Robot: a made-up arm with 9 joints. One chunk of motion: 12 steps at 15 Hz.
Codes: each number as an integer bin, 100 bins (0 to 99) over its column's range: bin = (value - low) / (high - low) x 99, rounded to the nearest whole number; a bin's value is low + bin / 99 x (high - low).
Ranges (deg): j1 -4..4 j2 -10..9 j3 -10..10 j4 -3..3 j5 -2..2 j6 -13..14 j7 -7..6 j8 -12..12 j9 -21..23
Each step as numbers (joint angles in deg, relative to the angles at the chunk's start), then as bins.
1 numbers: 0.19 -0.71 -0.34 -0.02 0.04 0.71 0.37 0.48 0.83
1 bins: 52 48 48 49 50 50 56 51 49
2 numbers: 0.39 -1.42 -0.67 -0.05 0.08 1.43 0.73 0.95 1.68
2 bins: 54 45 46 49 51 53 59 53 51
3 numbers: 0.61 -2.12 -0.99 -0.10 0.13 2.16 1.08 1.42 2.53
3 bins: 57 41 45 48 53 56 62 55 53
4 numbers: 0.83 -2.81 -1.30 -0.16 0.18 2.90 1.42 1.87 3.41
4 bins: 60 37 43 47 54 58 64 57 55
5 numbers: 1.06 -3.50 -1.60 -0.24 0.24 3.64 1.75 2.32 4.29
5 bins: 63 34 42 46 55 61 67 59 57
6 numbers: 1.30 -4.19 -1.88 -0.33 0.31 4.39 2.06 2.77 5.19
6 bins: 66 30 40 44 57 64 69 61 59
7 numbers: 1.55 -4.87 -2.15 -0.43 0.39 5.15 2.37 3.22 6.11
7 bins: 69 27 39 42 59 67 71 63 61
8 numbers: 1.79 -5.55 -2.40 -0.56 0.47 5.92 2.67 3.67 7.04
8 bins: 72 23 38 40 61 69 74 65 63
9 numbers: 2.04 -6.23 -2.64 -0.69 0.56 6.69 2.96 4.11 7.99
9 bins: 75 20 36 38 63 72 76 66 65
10 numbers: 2.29 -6.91 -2.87 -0.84 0.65 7.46 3.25 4.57 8.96
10 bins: 78 16 35 36 66 75 78 68 67
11 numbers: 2.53 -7.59 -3.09 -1.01 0.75 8.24 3.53 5.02 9.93
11 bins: 81 13 34 33 68 78 80 70 70
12 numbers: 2.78 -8.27 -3.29 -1.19 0.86 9.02 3.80 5.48 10.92
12 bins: 84 9 33 30 71 81 82 72 72
